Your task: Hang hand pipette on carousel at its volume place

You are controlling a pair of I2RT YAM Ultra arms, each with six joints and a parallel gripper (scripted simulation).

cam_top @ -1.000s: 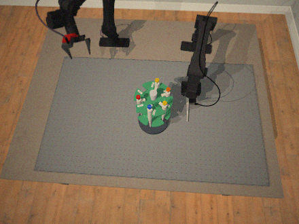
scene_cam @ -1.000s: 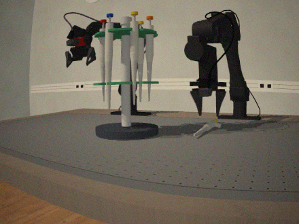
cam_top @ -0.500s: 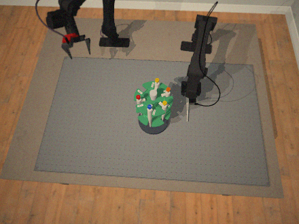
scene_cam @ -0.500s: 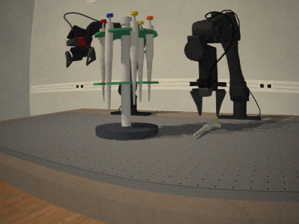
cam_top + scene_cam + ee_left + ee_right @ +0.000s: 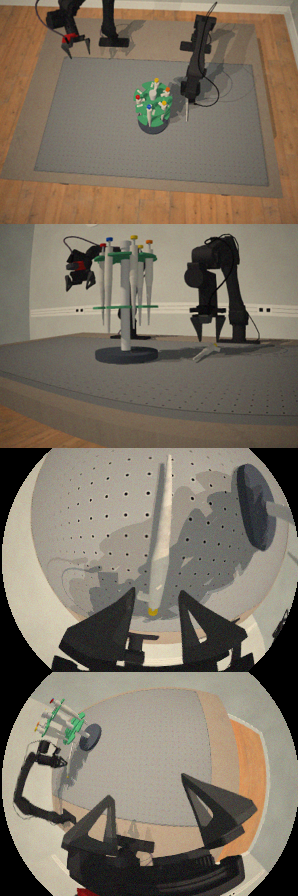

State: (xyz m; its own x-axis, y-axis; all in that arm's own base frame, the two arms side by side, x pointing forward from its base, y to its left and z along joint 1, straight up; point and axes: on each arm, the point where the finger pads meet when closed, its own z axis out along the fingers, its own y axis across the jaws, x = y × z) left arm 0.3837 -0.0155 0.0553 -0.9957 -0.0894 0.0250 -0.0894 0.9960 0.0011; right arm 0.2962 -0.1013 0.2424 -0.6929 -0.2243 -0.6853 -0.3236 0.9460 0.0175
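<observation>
The pipette is 30 mm below my left hand, 30 mm ahead of it and 10 mm to the left of it.
</observation>
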